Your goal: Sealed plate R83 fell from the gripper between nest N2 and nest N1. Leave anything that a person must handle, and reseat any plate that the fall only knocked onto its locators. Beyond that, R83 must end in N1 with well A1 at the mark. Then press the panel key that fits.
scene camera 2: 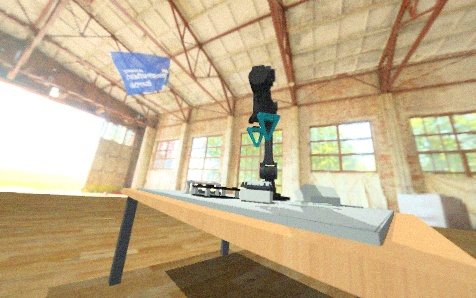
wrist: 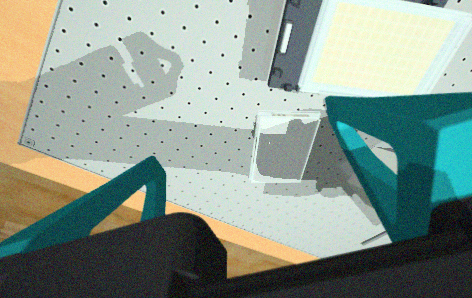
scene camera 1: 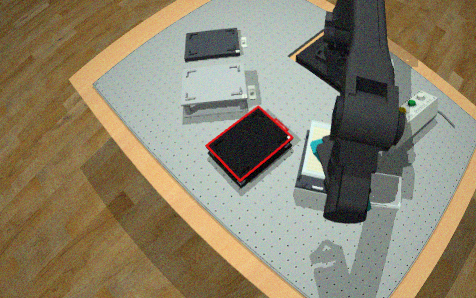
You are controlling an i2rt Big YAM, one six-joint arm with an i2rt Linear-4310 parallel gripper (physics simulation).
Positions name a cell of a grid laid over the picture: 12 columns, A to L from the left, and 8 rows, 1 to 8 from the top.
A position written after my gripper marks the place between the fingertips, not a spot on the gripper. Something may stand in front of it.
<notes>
My gripper (scene camera 2: G4) is open, with nothing in its grasp. Also in view: a plate R83 (scene camera 1: J6). Further things: a white button box (scene camera 1: K3).
My gripper is seen too in the wrist view (wrist: G4) and in scene camera 1 (scene camera 1: I6). The white button box is seen too in the wrist view (wrist: I5).
</notes>
